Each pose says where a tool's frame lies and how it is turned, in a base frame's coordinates. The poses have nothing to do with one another.
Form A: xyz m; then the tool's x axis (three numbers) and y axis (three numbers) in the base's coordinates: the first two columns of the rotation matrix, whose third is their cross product.
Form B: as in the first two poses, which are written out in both.
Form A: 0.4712 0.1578 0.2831 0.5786 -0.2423 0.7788 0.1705 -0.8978 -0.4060
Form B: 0.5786 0.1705 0.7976 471.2; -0.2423 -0.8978 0.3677 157.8; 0.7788 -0.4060 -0.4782 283.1; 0 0 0 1
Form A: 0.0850 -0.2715 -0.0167 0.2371 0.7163 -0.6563 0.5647 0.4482 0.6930
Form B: 0.2371 0.5647 0.7905 85.0; 0.7163 0.4482 -0.5349 -271.5; -0.6563 0.6930 -0.2982 -16.7; 0 0 0 1
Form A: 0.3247 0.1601 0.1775 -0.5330 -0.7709 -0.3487 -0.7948 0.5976 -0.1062
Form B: -0.5330 -0.7948 0.2903 324.7; -0.7709 0.5976 0.2205 160.1; -0.3487 -0.1062 -0.9312 177.5; 0 0 0 1
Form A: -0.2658 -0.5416 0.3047 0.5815 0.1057 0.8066 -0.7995 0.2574 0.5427
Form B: 0.5815 -0.7995 -0.1503 -265.8; 0.1057 0.2574 -0.9605 -541.6; 0.8066 0.5427 0.2342 304.7; 0 0 0 1
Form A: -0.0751 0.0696 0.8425 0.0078 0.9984 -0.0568 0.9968 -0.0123 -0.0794
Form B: 0.0078 0.9968 -0.0800 -75.1; 0.9984 -0.0123 -0.0560 69.6; -0.0568 -0.0794 -0.9953 842.5; 0 0 0 1
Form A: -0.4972 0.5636 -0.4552 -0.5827 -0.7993 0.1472 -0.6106 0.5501 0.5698
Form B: -0.5827 -0.6106 -0.5364 -497.2; -0.7993 0.5501 0.2421 563.6; 0.1472 0.5698 -0.8086 -455.2; 0 0 0 1
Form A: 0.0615 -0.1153 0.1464 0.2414 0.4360 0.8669 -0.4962 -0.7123 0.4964
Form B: 0.2414 -0.4962 0.8339 61.5; 0.4360 -0.7123 -0.5500 -115.3; 0.8669 0.4964 0.0444 146.4; 0 0 0 1
